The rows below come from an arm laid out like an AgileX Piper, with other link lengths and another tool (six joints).
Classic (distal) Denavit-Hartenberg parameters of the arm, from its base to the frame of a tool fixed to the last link. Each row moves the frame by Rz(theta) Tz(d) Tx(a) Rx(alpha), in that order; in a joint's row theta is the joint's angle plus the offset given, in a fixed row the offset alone. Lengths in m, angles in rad.
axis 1: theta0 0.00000, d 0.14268, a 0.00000, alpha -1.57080
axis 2: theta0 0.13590, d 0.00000, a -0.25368, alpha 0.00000
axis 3: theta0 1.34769, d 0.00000, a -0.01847, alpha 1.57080
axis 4: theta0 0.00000, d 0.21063, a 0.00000, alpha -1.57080
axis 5: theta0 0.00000, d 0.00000, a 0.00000, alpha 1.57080
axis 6: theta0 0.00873, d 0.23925, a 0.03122, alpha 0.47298
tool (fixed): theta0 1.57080, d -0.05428, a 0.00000, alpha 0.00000
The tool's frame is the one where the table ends.
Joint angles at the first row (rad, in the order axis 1, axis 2, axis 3, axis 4, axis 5, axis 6):
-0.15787, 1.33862, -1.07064, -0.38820, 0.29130, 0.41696
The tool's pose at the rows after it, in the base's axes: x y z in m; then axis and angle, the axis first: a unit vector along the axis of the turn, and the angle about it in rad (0 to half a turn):
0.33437, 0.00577, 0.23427, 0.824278, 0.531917, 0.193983, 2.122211
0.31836, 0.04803, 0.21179, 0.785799, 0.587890, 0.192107, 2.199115
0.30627, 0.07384, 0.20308, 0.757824, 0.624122, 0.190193, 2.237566
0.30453, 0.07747, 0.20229, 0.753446, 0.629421, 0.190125, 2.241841
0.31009, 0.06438, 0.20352, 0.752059, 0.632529, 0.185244, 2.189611
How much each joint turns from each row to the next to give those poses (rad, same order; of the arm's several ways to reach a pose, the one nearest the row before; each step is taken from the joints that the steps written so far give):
0.14981, 0.00002, 0.08363, 0.03803, 0.00000, 0.00007
0.13160, -0.00001, 0.05329, 0.01960, 0.02790, -0.00002
0.09103, -0.00004, 0.01158, 0.00638, 0.03667, -0.00009
0.01355, 0.00004, -0.00002, -0.00001, 0.00616, 0.00000
-0.03132, 0.00279, 0.00004, -0.05859, -0.01819, 0.00364

